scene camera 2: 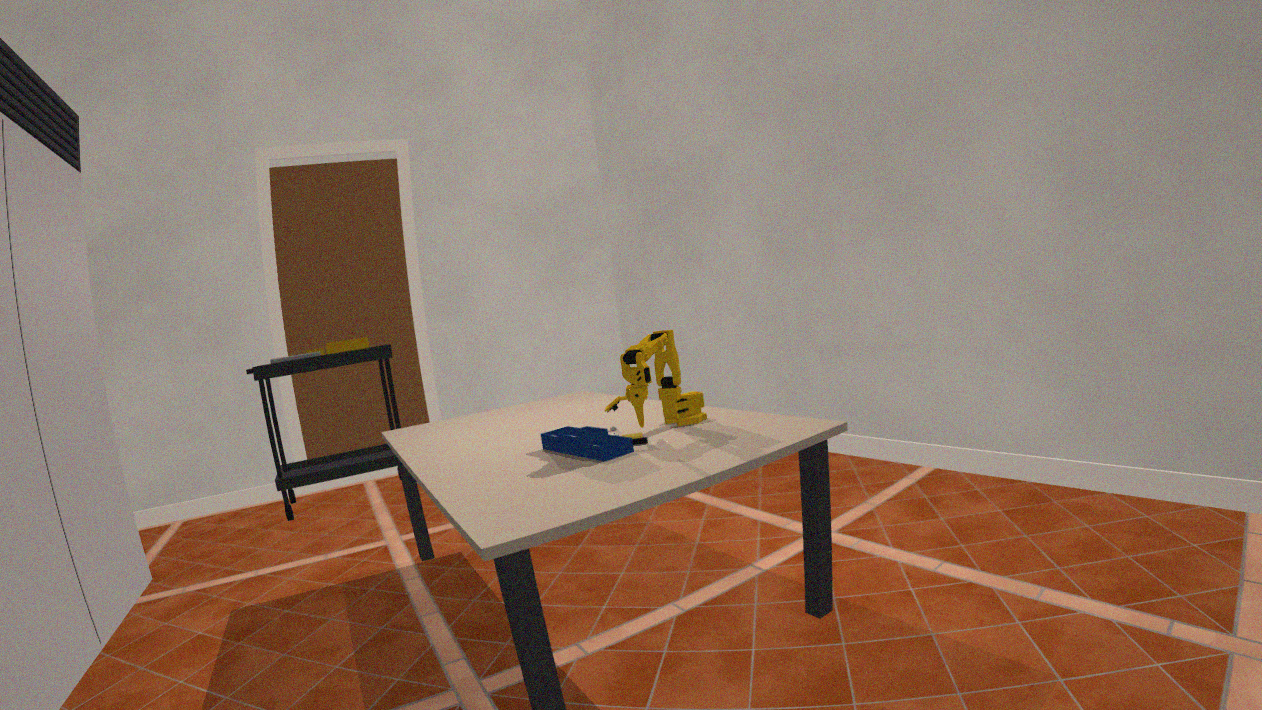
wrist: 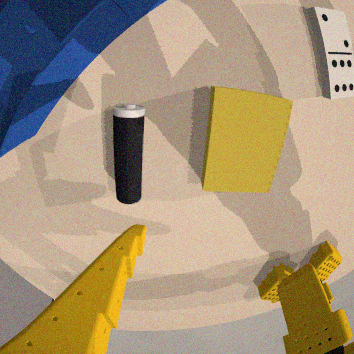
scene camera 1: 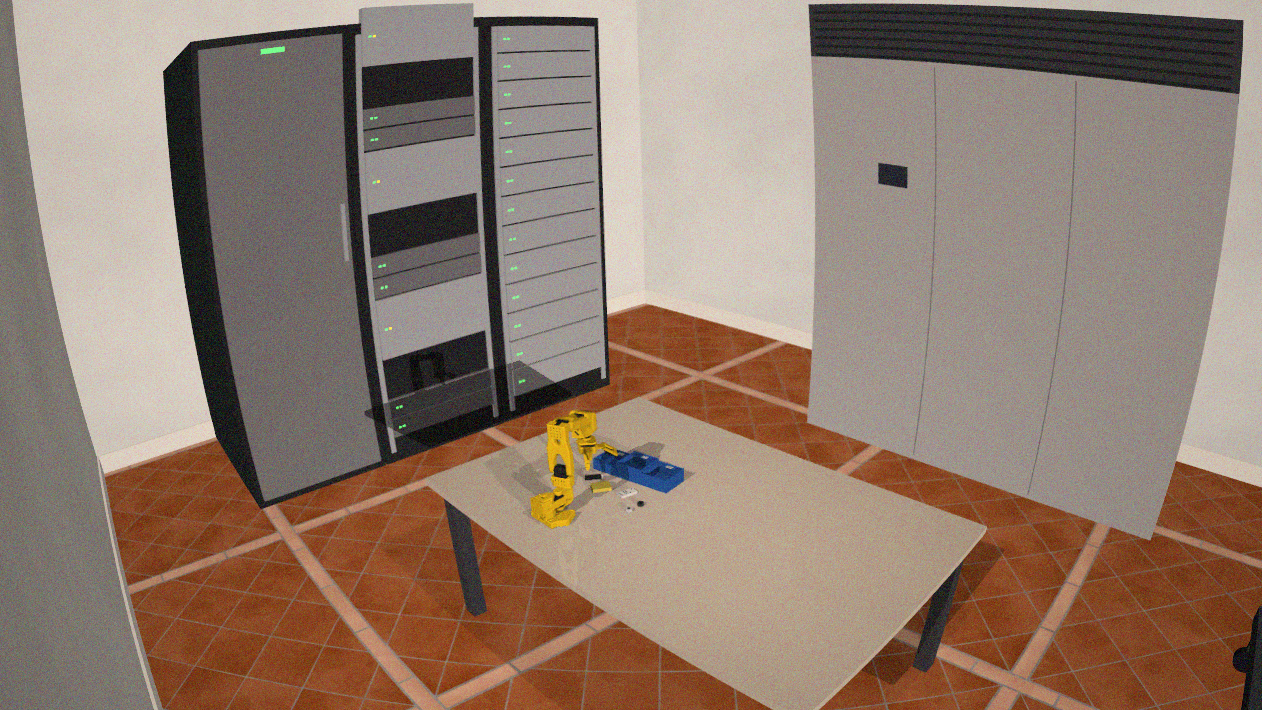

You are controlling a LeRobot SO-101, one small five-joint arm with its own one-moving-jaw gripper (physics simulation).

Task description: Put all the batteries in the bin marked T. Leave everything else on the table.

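Places are measured from the arm's base along level axes (x ahead, y left, z up), in centimetres.
Pixels of known places: hand at its tool point: (scene camera 2: 642, 425) (wrist: 144, 236) (scene camera 1: 587, 469); arm's base at its link origin: (scene camera 2: 679, 422) (wrist: 299, 263) (scene camera 1: 560, 514).
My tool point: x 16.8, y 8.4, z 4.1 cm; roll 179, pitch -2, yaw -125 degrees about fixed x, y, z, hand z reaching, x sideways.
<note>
Ahead of a thing's pixels: the offset from my tool point to its top centre.
A black battery with a silver end {dx +2.2, dy +0.2, dz -2.7 cm} (wrist: 128, 155) (scene camera 1: 593, 477) (scene camera 2: 638, 440) lies on the table beside the blue bins {dx +12.4, dy -6.6, dz +0.5 cm} (wrist: 75, 62) (scene camera 1: 663, 477) (scene camera 2: 586, 445). The bin labels cannot be read in these views, so I cannot tell which bin is T, and the bins' contents are unclear. My gripper (scene camera 1: 601, 460) (scene camera 2: 624, 417) is open and empty, tilted over the table near the battery. In the wrist view one notched jaw shows, its tip drawn just below the battery's black end; the moving jaw is out of the picture.
A yellow block {dx +0.1, dy -5.1, dz -3.1 cm} (wrist: 247, 140) (scene camera 1: 600, 487) lies right of the battery in the wrist view. A white domino {dx +2.8, dy -12.4, dz -3.4 cm} (wrist: 339, 57) (scene camera 1: 627, 492) lies beyond it. A dark nut {dx +1.3, dy -19.3, dz -3.3 cm} (scene camera 1: 640, 503) and a pale nut {dx -2.8, dy -19.3, dz -3.3 cm} (scene camera 1: 629, 508) lie near the domino. The arm's base (wrist: 312, 305) (scene camera 1: 553, 512) stands on the table.
</note>
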